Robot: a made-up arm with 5 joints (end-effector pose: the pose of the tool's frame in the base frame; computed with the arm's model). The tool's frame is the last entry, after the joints.
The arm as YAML. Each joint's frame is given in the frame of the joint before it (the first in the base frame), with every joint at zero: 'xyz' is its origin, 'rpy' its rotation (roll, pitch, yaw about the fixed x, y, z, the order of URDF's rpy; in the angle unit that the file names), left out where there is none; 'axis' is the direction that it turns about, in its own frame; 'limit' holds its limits. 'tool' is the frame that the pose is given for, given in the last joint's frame.
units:
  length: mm
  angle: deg
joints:
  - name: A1
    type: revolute
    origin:
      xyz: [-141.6, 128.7, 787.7]
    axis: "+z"
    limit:
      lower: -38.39
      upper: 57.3
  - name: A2
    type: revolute
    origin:
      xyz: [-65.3, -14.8, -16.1]
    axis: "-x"
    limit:
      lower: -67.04
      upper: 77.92
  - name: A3
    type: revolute
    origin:
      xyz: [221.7, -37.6, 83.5]
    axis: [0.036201, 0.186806, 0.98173]
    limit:
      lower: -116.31
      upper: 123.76
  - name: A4
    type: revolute
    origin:
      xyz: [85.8, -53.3, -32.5]
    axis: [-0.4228, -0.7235, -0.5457]
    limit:
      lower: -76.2
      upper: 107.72
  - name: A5
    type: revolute
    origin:
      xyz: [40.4, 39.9, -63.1]
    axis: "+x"
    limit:
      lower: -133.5
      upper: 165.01
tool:
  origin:
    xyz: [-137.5, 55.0, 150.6]
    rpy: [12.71, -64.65, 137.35]
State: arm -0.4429 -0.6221 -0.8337 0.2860 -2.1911
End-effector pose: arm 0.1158 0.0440 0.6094 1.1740 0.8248 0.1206
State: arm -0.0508 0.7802 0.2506 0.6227 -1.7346
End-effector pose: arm 0.0993 0.0518 0.6064 -0.5993 1.4423 0.6833
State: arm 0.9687 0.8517 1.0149 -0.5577 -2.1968
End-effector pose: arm -0.0465 0.0846 0.8312 1.5465 -1.9380 -0.7059
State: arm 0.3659 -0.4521 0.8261 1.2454 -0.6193
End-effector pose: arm -0.0397 0.3148 0.7928 0.3859 -0.3929 2.6083
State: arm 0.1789 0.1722 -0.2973 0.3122 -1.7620
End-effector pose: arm 0.1057 0.1866 0.6359 0.0610 1.1264 0.9614
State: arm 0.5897 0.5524 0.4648 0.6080 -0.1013
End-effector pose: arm -0.0753 0.2510 0.7949 0.5253 0.8634 2.8581
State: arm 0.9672 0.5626 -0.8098 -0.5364 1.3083
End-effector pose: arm -0.0080 0.1031 0.9409 -1.8322 0.9749 -1.7029
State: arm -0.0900 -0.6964 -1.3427 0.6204 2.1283
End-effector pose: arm -0.1275 0.0813 0.6519 -0.8195 -2.5876 1.3180
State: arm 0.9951 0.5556 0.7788 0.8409 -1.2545
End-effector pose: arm -0.0981 0.2891 0.6070 -1.1076 1.1382 2.4869
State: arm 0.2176 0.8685 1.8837 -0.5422 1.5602
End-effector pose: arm 0.1650 0.1951 0.7485 2.6875 0.5255 -0.4330
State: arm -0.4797 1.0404 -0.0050 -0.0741 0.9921
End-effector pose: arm -0.0030 0.0690 0.9639 1.2610 -0.5604 1.7319
